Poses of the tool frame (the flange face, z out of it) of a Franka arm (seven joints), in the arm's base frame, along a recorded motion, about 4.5 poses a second.
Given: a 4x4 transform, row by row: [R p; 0 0 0 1], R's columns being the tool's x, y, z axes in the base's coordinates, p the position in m. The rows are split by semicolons.
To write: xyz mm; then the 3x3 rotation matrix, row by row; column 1 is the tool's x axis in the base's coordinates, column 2 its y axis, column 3 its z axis. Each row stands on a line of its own. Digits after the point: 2 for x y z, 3 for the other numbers.
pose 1, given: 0.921, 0.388, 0.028, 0.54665; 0.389, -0.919, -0.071, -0.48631; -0.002, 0.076, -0.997, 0.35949; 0, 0, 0, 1
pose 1, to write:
546.65, -486.31, 359.49
0.921, 0.388, 0.028
0.389, -0.919, -0.071
-0.002, 0.076, -0.997

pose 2, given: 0.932, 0.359, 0.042, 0.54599; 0.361, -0.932, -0.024, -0.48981; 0.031, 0.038, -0.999, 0.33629; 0, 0, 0, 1
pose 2, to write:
545.99, -489.81, 336.29
0.932, 0.359, 0.042
0.361, -0.932, -0.024
0.031, 0.038, -0.999

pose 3, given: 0.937, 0.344, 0.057, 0.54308; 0.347, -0.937, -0.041, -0.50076; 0.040, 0.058, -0.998, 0.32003; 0, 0, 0, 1
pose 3, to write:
543.08, -500.76, 320.03
0.937, 0.344, 0.057
0.347, -0.937, -0.041
0.040, 0.058, -0.998

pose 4, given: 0.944, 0.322, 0.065, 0.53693; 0.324, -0.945, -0.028, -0.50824; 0.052, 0.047, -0.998, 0.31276; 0, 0, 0, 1
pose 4, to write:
536.93, -508.24, 312.76
0.944, 0.322, 0.065
0.324, -0.945, -0.028
0.052, 0.047, -0.998

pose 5, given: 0.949, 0.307, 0.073, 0.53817; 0.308, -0.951, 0.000, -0.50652; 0.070, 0.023, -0.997, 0.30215; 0, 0, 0, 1
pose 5, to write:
538.17, -506.52, 302.15
0.949, 0.307, 0.073
0.308, -0.951, 0.000
0.070, 0.023, -0.997

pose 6, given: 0.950, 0.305, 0.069, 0.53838; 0.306, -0.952, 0.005, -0.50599; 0.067, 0.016, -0.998, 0.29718; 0, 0, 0, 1
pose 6, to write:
538.38, -505.99, 297.18
0.950, 0.305, 0.069
0.306, -0.952, 0.005
0.067, 0.016, -0.998

